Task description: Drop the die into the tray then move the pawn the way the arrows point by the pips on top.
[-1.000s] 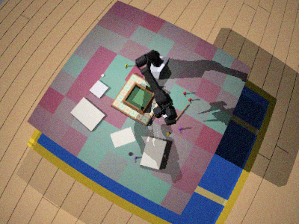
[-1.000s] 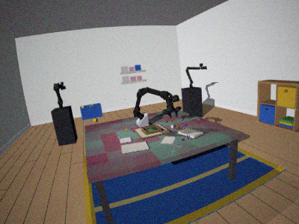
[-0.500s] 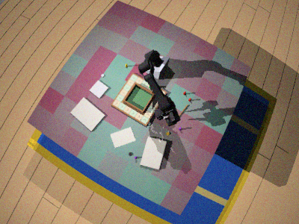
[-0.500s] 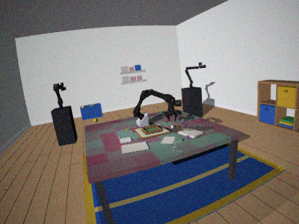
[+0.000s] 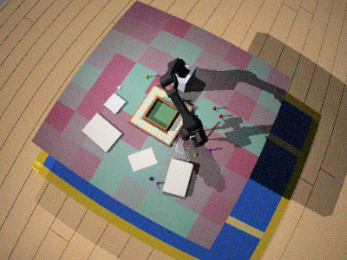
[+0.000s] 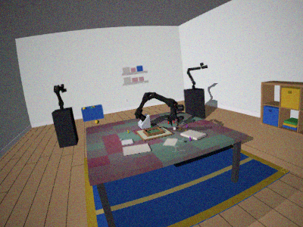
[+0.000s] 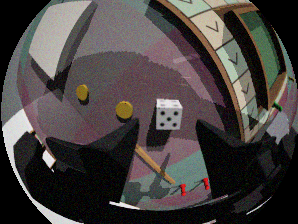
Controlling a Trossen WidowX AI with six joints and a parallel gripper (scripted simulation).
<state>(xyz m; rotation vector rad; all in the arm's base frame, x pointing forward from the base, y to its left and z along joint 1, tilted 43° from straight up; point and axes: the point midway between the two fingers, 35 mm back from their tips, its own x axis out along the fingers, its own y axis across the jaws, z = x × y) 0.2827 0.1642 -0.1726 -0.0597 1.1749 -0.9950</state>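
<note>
My gripper tip is now 20 mm above the white die. The rest, counted from my gripper tip: green dice tray (220 mm to the right, 30 mm below, 10 mm behind); green pawn (200 mm to the right, 120 mm behind, 10 mm below); wooden stick (80 mm to the left, 80 mm behind, 30 mm below).
</note>
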